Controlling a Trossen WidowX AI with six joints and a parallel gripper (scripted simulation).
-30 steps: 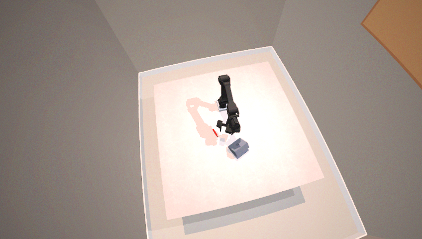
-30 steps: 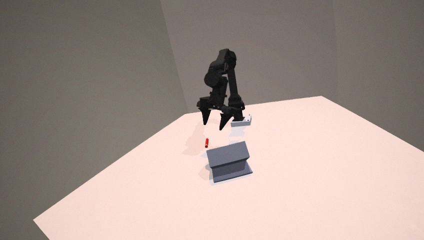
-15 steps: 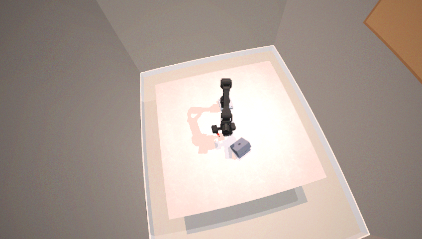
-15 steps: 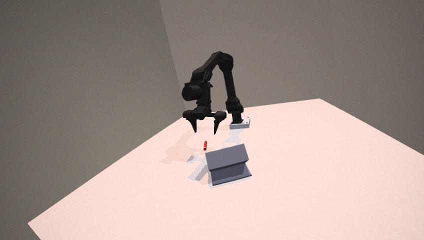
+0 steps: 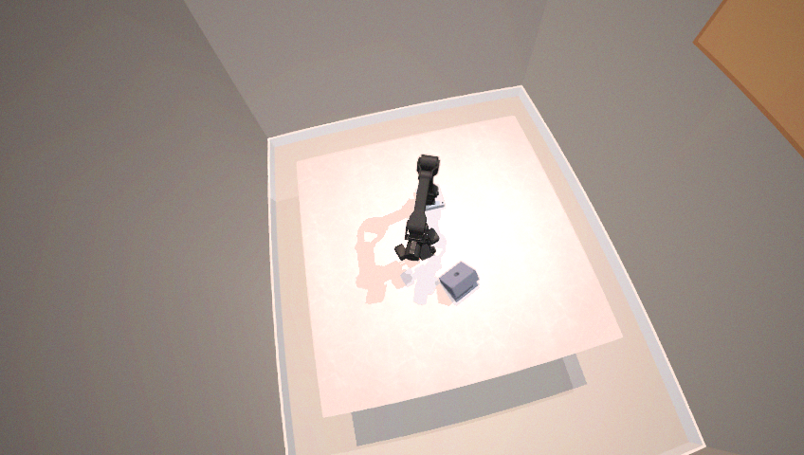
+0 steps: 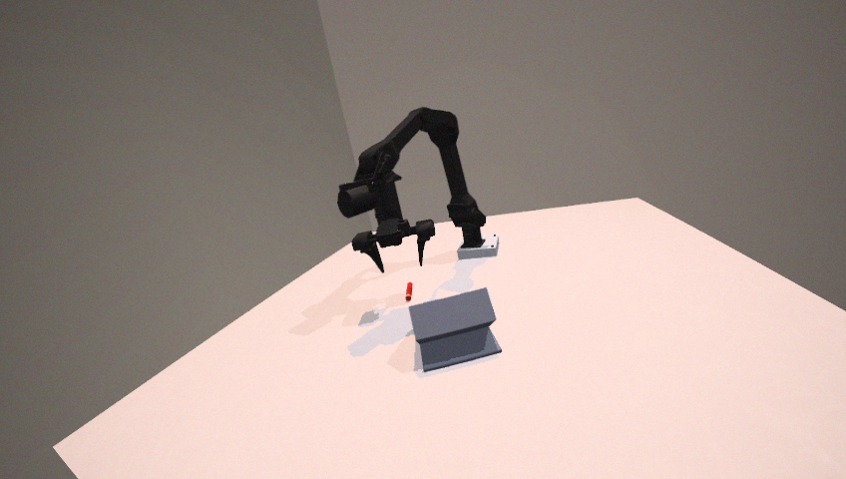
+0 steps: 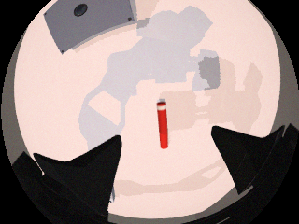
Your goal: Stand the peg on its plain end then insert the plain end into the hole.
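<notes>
My gripper tip is 10 mm past the red peg, 10 mm to the left of it and 70 mm above it. Also, from my gripper tip: grey sloped panel (130 mm ahead, 170 mm to the left, 40 mm below).
</notes>
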